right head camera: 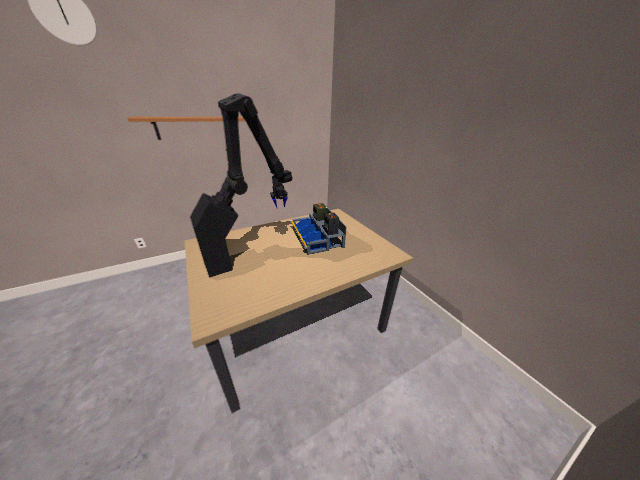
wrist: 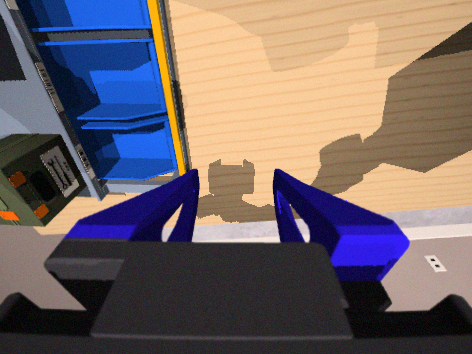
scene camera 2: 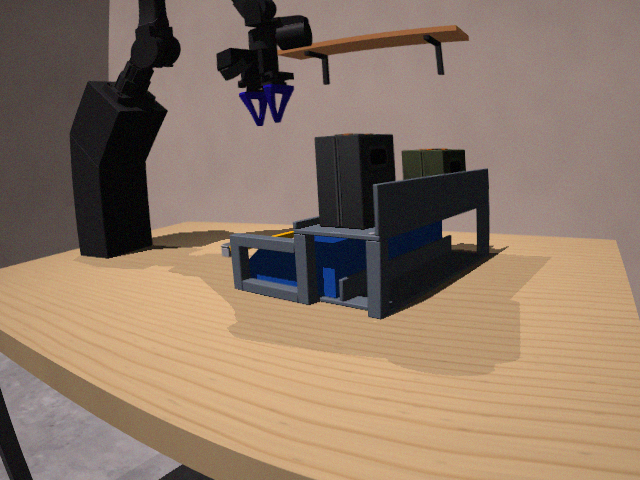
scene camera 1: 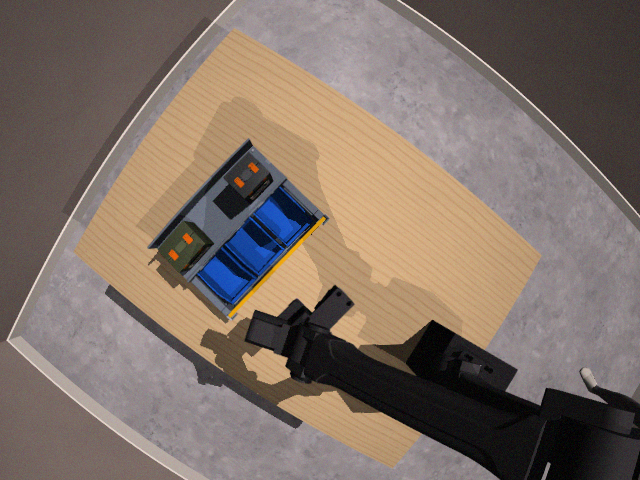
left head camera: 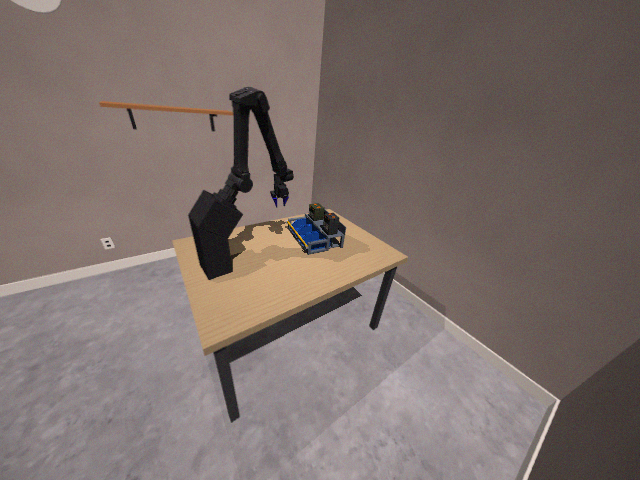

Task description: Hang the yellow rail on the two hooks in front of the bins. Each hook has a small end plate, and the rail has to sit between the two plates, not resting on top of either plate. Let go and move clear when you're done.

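Frame: origin at the arm's base, x ahead, y left, z up, level; centimetres.
Where they show: gripper, between the fingertips: (right head camera: 280,207) (wrist: 236,177) (scene camera 2: 268,124) (left head camera: 280,206); arm's base, origin of its link: (right head camera: 220,204) (scene camera 2: 127,95) (left head camera: 223,202).
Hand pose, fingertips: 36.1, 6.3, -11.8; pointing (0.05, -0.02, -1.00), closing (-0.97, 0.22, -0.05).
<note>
Each offset is from my fingertips to the top centre of the thing, as dx, dy, dz. "*": to the spot under its first point.
The yellow rail {+10.2, -4.3, -19.6} (left head camera: 296,234) (right head camera: 298,232) (scene camera 1: 279,265) (scene camera 2: 283,234) (wrist: 167,85) lies along the front of the blue bins (scene camera 1: 281,219) (wrist: 125,85), spanning from one front corner of the grey rack {* +21.6, -26.4, -21.0} (scene camera 2: 305,268) to the other. Small grey hook ends show at both rail ends in scene camera 1; one hook's end plate {* +5.8, -23.3, -20.0} (scene camera 2: 225,250) shows in scene camera 2. The frames do not show clearly how the rail sits against either plate. My gripper (left head camera: 280,205) (right head camera: 280,205) (scene camera 2: 268,122) (wrist: 236,177) is partly open and empty, high above the table, clear of the rail.
A dark case {+26.8, -20.2, -3.7} (scene camera 1: 245,173) (scene camera 2: 354,180) and a green case {+32.2, +2.3, -6.2} (scene camera 1: 178,242) (scene camera 2: 433,162) (wrist: 30,185) stand on the rack's upper shelf, behind the bins. An orange wall shelf (left head camera: 165,108) (right head camera: 180,119) (scene camera 2: 372,40) is mounted behind the arm.
</note>
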